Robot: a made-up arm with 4 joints. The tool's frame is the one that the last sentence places.
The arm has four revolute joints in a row. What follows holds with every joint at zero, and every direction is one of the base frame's.
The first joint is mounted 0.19 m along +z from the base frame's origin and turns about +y.
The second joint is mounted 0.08 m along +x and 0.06 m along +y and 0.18 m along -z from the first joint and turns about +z.
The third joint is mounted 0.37 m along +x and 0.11 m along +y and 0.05 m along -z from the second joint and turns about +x.
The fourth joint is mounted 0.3 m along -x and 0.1 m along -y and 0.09 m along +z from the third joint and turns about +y.
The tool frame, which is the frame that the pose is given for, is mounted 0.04 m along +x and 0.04 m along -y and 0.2 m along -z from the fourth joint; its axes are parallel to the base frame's.
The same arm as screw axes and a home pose.
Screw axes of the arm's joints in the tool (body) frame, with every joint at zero. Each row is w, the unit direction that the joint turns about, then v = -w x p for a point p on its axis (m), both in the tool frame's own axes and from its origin. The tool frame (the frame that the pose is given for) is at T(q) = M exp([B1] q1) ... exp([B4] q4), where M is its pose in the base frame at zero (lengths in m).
B1: w 0 1 0 v -0.3400 0.0000 -0.1900
B2: w 0 0 1 v 0.0300 0.1100 0.0000
B3: w 1 0 0 v 0.0000 0.1100 -0.1400
B4: w 0 1 0 v -0.2000 0.0000 -0.0400
M: xyz 0.1900 0.0300 -0.1500 (m) quaternion w x y z 1 0 0 0

